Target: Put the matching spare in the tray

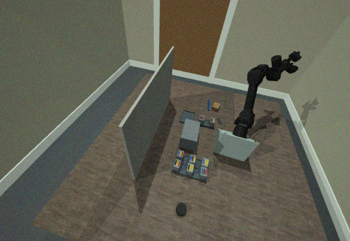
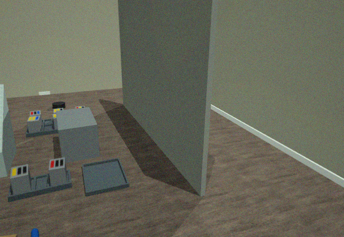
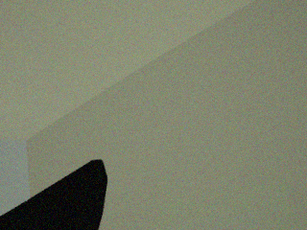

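Right now the grey spare block is 79 cm to the left of my gripper tip, 65 cm ahead of it and 41 cm below it. The rest, counted from my gripper tip: small rack: 51 cm ahead, 44 cm below, 41 cm to the left; tan cardboard box: 44 cm ahead, 43 cm below, 21 cm to the left; blue marker pen: 50 cm ahead, 44 cm below, 19 cm to the left.
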